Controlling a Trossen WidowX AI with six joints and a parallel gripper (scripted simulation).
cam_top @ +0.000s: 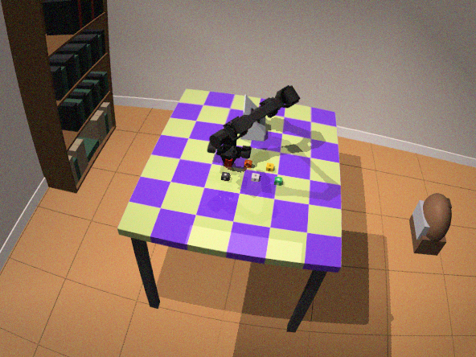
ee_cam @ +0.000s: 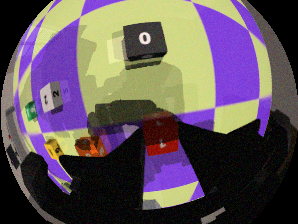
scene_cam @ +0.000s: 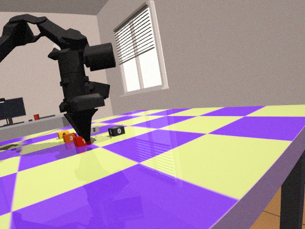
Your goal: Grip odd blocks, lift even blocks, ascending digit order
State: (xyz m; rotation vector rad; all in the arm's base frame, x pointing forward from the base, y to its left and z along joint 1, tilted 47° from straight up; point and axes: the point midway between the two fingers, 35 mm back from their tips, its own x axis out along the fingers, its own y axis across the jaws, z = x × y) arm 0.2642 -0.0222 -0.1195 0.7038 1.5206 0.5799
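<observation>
Right now the red block marked 1 is 1 cm behind my gripper tip. The rest, counted from my gripper tip: black block marked 0: 8 cm ahead, 1 cm to the right; orange block marked 3: 9 cm to the left, 1 cm behind; white block marked 2: 12 cm to the left, 7 cm ahead.
</observation>
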